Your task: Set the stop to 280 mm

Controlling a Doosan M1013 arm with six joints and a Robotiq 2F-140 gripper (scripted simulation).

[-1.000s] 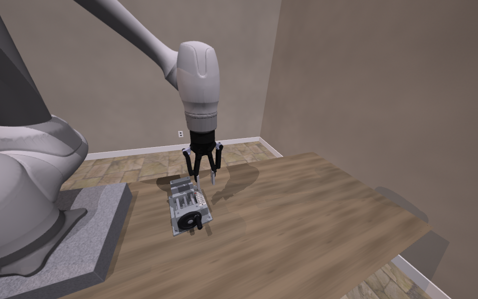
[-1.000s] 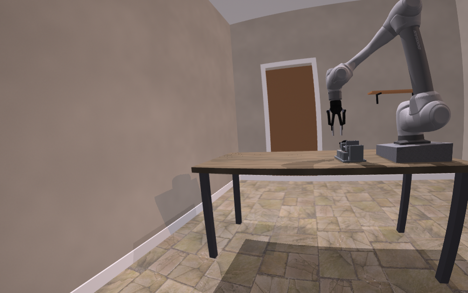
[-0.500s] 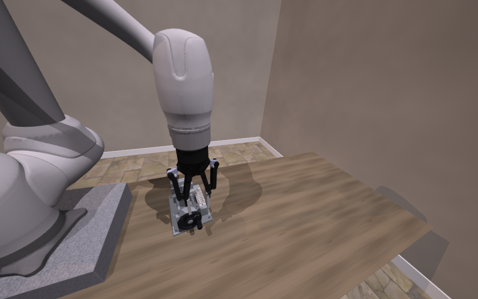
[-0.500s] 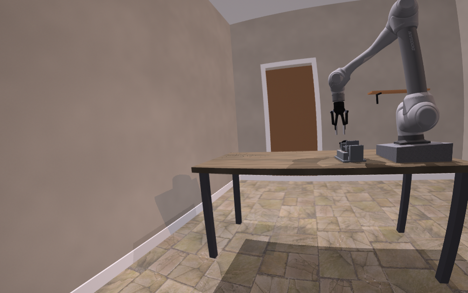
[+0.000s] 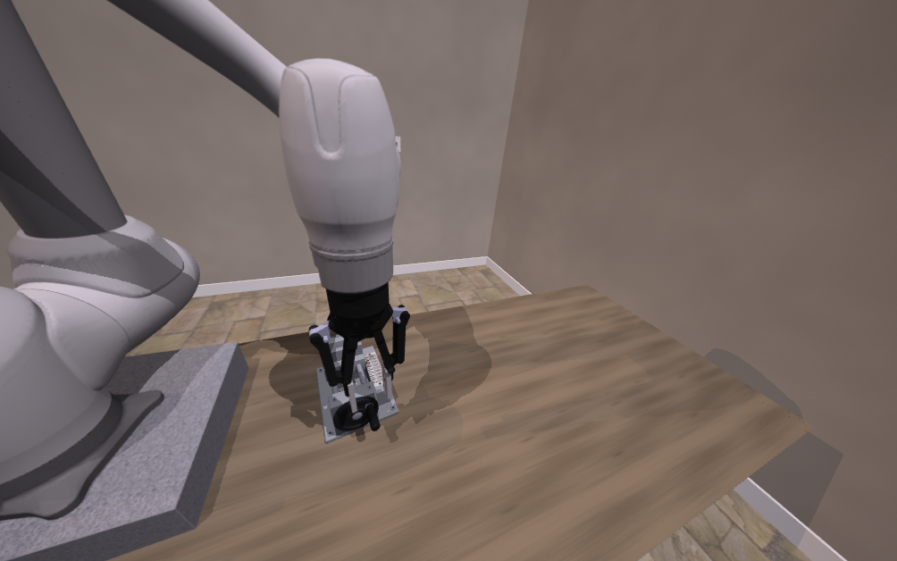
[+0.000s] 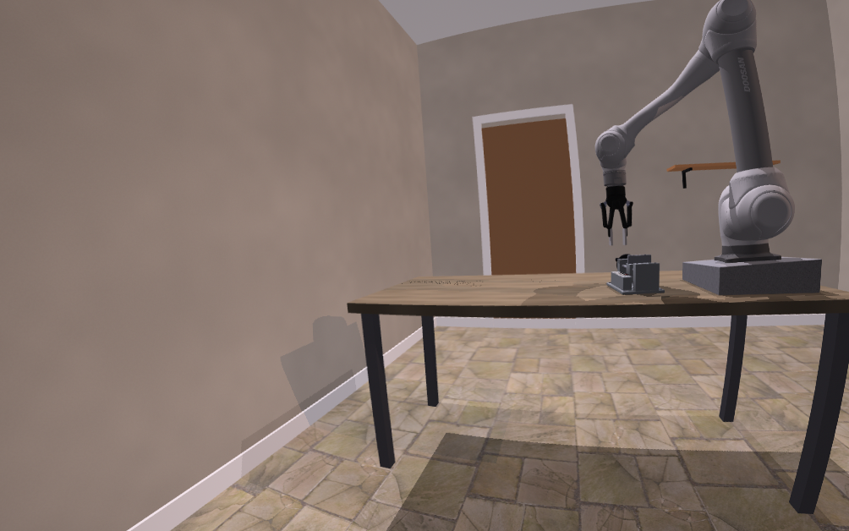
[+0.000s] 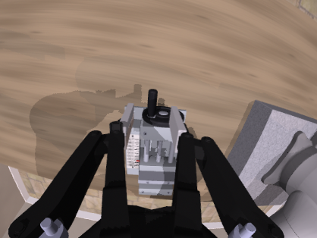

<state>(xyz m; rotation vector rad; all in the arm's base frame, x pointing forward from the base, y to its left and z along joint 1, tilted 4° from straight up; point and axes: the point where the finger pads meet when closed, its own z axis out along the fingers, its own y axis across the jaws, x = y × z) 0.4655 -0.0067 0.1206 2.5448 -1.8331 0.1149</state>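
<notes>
Now: the handwheel 1 cm behind my hand, 2 cm to the left of it and 9 cm below it.
</notes>
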